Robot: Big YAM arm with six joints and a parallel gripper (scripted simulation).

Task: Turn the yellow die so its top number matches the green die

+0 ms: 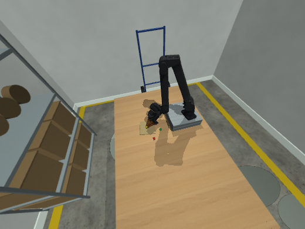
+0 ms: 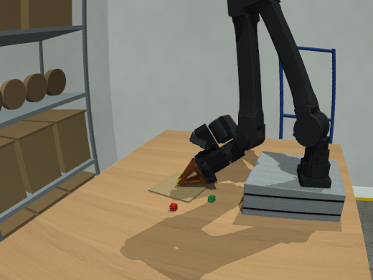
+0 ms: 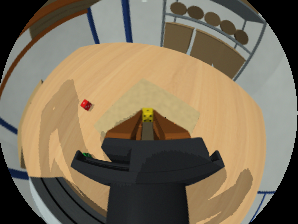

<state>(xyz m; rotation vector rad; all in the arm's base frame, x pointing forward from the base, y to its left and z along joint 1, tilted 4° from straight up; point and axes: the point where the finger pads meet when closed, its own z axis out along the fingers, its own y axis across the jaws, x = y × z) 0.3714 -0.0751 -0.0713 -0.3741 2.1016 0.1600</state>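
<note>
Now: hand right at the yellow die. From my hand the other things lie so: red die: 10 mm behind, 130 mm to the left, 10 mm below; green die: 100 mm behind, 70 mm to the left, 10 mm below; tan mat: 20 mm below.
</note>
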